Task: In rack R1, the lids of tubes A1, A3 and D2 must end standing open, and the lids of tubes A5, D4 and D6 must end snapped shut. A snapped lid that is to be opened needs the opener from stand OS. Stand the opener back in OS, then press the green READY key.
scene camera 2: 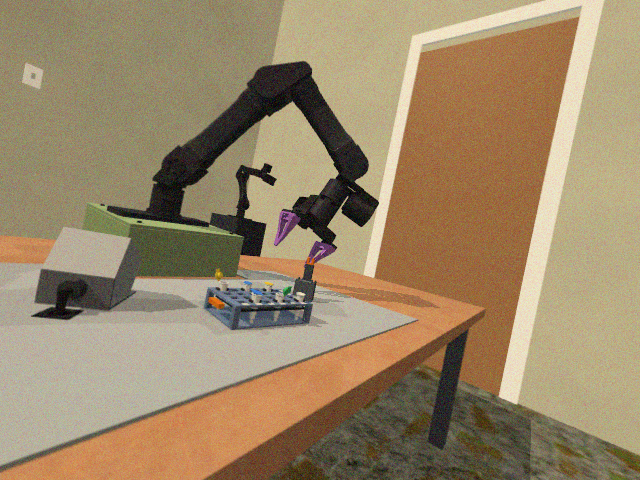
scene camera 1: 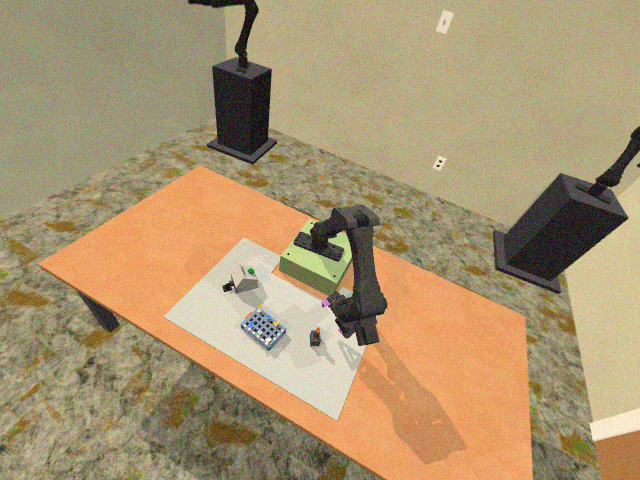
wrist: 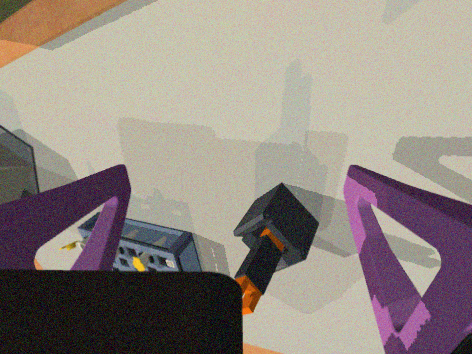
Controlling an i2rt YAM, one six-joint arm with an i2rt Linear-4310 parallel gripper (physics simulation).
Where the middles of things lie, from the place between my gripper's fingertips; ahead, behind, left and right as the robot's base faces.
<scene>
Now: the dark holder (wrist: 279, 210) 7 cm ahead of my hand, 2 cm to the right of it and 5 cm below it. Round my hand: grey device with green button (scene camera 2: 84, 269) (2 cm behind, 36 cm to the right, 3 cm below).
</scene>
